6 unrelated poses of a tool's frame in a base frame.
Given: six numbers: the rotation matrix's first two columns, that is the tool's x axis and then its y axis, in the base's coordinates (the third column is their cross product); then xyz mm.
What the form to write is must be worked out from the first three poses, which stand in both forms.
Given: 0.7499, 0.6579, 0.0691, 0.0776, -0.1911, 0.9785, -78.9, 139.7, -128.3
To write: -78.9, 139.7, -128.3; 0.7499, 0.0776, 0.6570; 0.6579, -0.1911, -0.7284; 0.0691, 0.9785, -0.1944
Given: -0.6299, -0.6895, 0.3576, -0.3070, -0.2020, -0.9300, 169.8, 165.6, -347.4
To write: 169.8, 165.6, -347.4; -0.6299, -0.3070, 0.7135; -0.6895, -0.2020, -0.6956; 0.3576, -0.9300, -0.0844
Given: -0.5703, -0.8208, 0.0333, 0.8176, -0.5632, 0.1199, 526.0, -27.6, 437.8
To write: 526.0, -27.6, 437.8; -0.5703, 0.8176, -0.0797; -0.8208, -0.5632, 0.0956; 0.0333, 0.1199, 0.9923
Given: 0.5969, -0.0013, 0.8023, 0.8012, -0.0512, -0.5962, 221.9, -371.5, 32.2
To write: 221.9, -371.5, 32.2; 0.5969, 0.8012, 0.0419; -0.0013, -0.0512, 0.9987; 0.8023, -0.5962, -0.0295
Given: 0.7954, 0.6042, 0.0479, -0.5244, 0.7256, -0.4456, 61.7, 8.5, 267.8
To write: 61.7, 8.5, 267.8; 0.7954, -0.5244, -0.3040; 0.6042, 0.7256, 0.3293; 0.0479, -0.4456, 0.8940
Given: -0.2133, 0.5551, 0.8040, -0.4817, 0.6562, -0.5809, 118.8, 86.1, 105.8
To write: 118.8, 86.1, 105.8; -0.2133, -0.4817, -0.8500; 0.5551, 0.6562, -0.5112; 0.8040, -0.5809, 0.1274
